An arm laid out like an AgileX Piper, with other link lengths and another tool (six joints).
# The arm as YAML. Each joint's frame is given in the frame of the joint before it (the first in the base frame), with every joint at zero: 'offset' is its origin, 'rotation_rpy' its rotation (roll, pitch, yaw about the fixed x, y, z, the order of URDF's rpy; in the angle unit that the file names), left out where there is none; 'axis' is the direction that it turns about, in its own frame. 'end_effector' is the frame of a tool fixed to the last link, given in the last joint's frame.
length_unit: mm
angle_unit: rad
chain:
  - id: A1
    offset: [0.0, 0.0, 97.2]
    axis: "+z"
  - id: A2
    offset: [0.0, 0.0, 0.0]
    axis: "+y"
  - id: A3
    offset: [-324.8, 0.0, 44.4]
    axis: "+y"
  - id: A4
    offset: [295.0, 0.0, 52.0]
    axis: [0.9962, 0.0, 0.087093]
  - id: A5
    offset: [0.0, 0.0, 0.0]
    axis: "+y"
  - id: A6
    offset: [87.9, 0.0, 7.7]
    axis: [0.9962, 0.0, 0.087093]
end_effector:
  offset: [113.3, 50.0, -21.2]
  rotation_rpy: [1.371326, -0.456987, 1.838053]
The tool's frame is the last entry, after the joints.
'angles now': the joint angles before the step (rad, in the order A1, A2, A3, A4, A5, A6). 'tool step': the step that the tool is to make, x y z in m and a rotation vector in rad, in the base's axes. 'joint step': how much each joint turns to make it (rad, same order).
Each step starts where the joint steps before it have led.
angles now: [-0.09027 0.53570 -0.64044 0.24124 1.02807 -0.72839]
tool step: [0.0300 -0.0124 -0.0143 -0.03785 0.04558 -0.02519]
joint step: [0.00050 0.12962 0.00584 -0.04439 -0.09562 -0.00056]
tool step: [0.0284 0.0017 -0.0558 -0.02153 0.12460 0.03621]
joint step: [0.06396 0.20763 0.08490 -0.02492 -0.17200 -0.00188]
